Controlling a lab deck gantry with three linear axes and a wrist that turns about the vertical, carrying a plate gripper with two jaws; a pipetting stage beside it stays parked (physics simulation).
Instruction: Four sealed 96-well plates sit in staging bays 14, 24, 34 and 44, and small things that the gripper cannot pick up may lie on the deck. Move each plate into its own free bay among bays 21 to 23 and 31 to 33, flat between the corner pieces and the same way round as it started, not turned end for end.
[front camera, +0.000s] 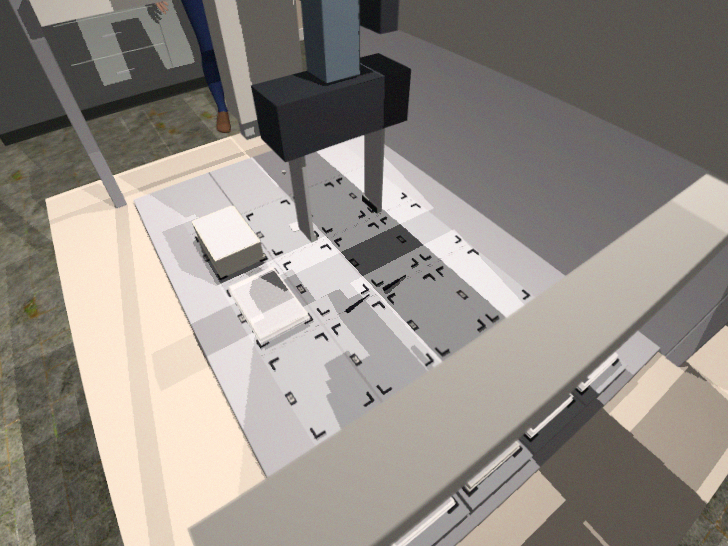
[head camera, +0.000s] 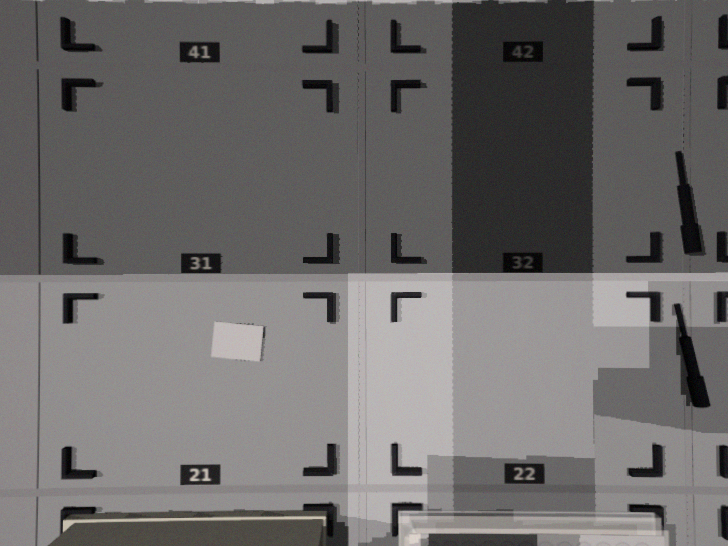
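Seen in the pictures: gripper, between the fingertips: (front camera: 340, 219); robot's base, origin of its link: (front camera: 196, 237).
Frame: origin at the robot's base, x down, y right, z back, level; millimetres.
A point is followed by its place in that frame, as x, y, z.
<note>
My gripper (front camera: 344, 224) {-158, -160, -276} is open, its two jaws wide apart above the deck with no plate between them; it does not show in the head view. The four staged plates show as pale edges beyond the front beam at the lower right: one plate (front camera: 426, 521) {-29, -45, -616}, a second plate (front camera: 492, 467) {-28, -145, -617}, a third plate (front camera: 550, 416) {-29, -250, -617} and a fourth plate (front camera: 599, 373) {-21, -363, -618}. Their tops are mostly hidden. In the head view, bay 31 (head camera: 199, 176) {0, -255, -63}, bay 32 (head camera: 411, 176) {0, -255, -171}, bay 21 (head camera: 147, 399) {0, -142, -37} and bay 22 (head camera: 517, 399) {0, -141, -225} hold no plate.
A small white piece (front camera: 294, 226) {-1, -170, -81} (head camera: 237, 340) {-1, -172, -83} lies inside bay 21. One dark pen-like thing (front camera: 393, 283) {-5, -236, -310} (head camera: 688, 205) {-5, -239, -307} lies beside bay 32, another dark one (front camera: 356, 303) {-5, -161, -310} (head camera: 692, 358) {-5, -163, -309} beside bay 22. A tall beige box (front camera: 228, 240) {-42, -39, -92} (head camera: 194, 533) {-17, -84, -68} and a clear-topped labware (front camera: 268, 302) {-14, -43, -234} (head camera: 558, 537) {-14, -80, -239} stand in the row below.
</note>
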